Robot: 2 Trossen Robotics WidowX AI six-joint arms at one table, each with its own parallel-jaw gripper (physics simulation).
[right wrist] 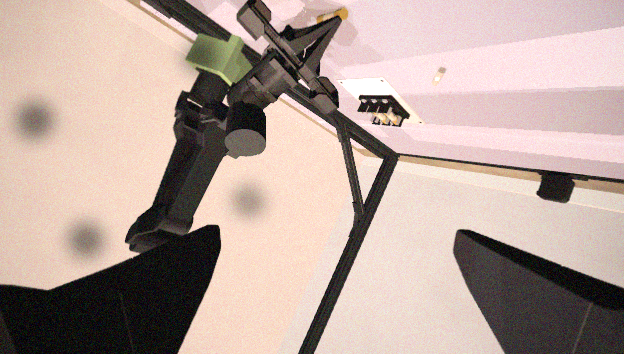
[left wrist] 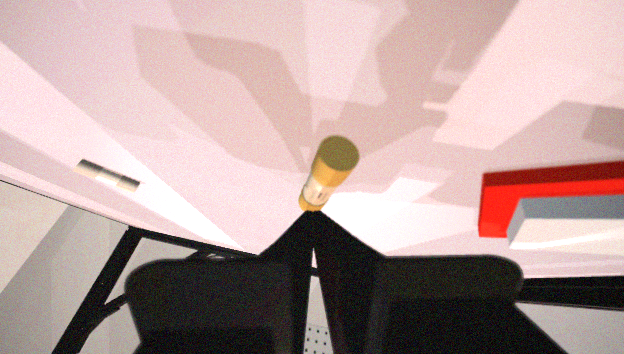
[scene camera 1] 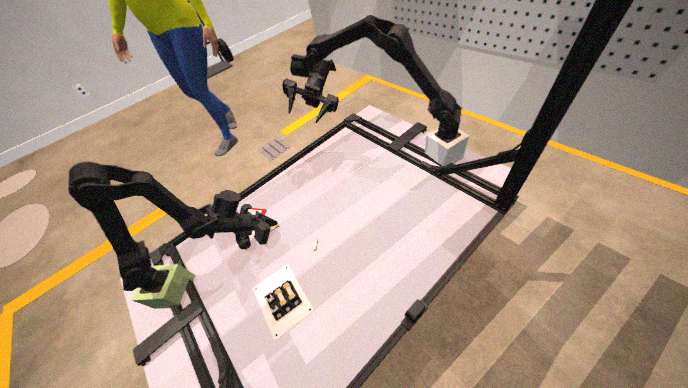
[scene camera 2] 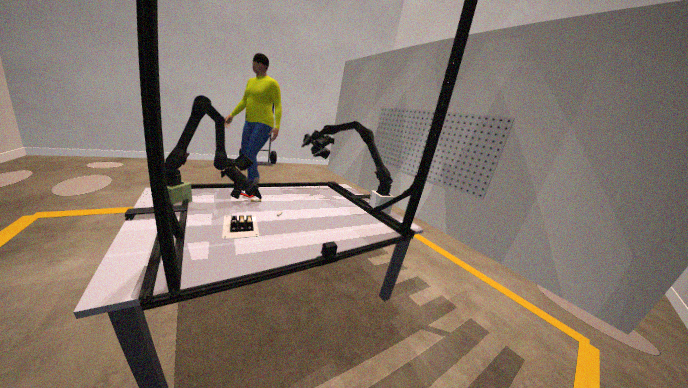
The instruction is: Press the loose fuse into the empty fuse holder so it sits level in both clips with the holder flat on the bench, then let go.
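Frame: origin at the left arm's base, x ahead, y left, z up, level; metres.
Where they show: left gripper, fingertip midpoint: [right wrist: 340, 18] [left wrist: 312, 218] [scene camera 1: 277, 222] [scene camera 2: 261, 198]; right gripper, fingertip midpoint: [right wrist: 337, 238] [scene camera 1: 302, 117] [scene camera 2: 307, 151]; left arm's base at its link origin: [right wrist: 214, 78] [scene camera 1: 155, 281] [scene camera 2: 172, 183]; right arm's base at its link origin: [scene camera 1: 447, 134] [scene camera 2: 383, 193].
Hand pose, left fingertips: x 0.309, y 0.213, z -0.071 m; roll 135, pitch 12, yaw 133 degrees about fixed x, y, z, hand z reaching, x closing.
Note:
Each offset is from my left fingertips to the top centre of the thing. "pt": to the spot under its first point.
The loose orange-capped fuse @[0.017 m right, 0.020 m back, 0.002 m down] [left wrist: 320, 186] [right wrist: 326, 17] lies on the bench. The left gripper [left wrist: 313, 212] [right wrist: 340, 19] is shut, its fingertips meeting with no fuse visible between them, right at the fuse's near end; contact is unclear. In scene camera 1, the left gripper [scene camera 1: 275, 224] largely hides the fuse. The black fuse holder [scene camera 1: 283, 301] [scene camera 2: 242, 228] [right wrist: 398, 106] stands on a white plate @[pt 0.333 m right, 0.052 m ahead, 0.014 m down] [scene camera 1: 277, 328] [scene camera 2: 228, 234]. Two positions hold fuses; the position at the picture's left looks empty in scene camera 1. The right gripper [scene camera 1: 304, 115] [right wrist: 337, 237] is open, high beyond the bench's far edge.
A smaller pale cylinder @[0.091 m right, 0.142 m ahead, 0.006 m down] [scene camera 1: 315, 244] [scene camera 2: 279, 214] [left wrist: 107, 176] [right wrist: 439, 75] lies apart on the bench. A red object @[0.051 m left, 0.110 m back, 0.002 m down] [scene camera 1: 258, 211] [left wrist: 495, 210] with a grey-white block lies beside the left gripper. Black frame rails border the bench. A person stands behind it.

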